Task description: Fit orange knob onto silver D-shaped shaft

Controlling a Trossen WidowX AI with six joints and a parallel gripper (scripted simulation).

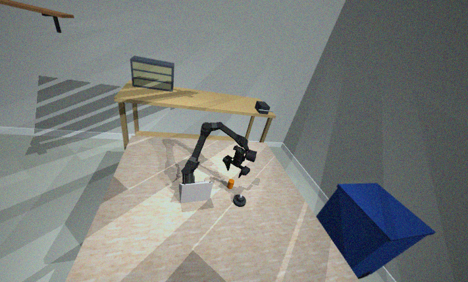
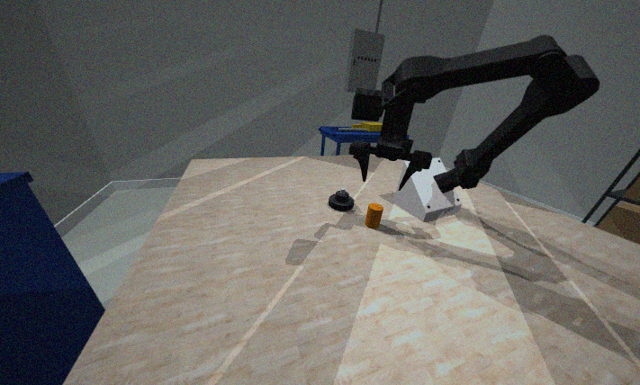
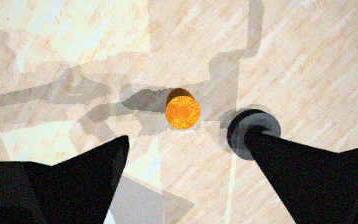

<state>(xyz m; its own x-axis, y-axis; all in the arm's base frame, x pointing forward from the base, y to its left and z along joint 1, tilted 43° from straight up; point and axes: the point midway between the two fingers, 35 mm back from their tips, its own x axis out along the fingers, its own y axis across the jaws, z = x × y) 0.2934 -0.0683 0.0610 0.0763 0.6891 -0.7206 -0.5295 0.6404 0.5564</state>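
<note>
My gripper tip is 8 cm above the orange knob. The rest, counted from my gripper tip: pedestal: 13 cm to the right, 9 cm below, 2 cm ahead.
</note>
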